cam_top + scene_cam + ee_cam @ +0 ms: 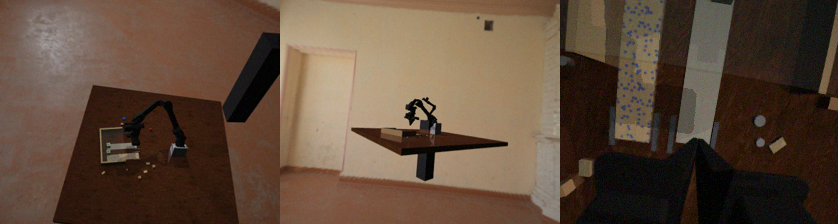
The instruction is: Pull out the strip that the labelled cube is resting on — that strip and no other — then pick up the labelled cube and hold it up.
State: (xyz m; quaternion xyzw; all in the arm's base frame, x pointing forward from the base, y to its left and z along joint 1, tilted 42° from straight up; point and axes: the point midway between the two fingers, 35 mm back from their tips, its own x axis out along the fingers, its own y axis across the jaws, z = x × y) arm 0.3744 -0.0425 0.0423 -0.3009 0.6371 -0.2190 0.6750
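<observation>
My gripper tip is 90 mm short of the pale strip, 90 mm above it and 10 mm to the right of it. The rest, counted from my gripper tip: red object (170 mm behind, 160 mm to the right, 80 mm below).
</observation>
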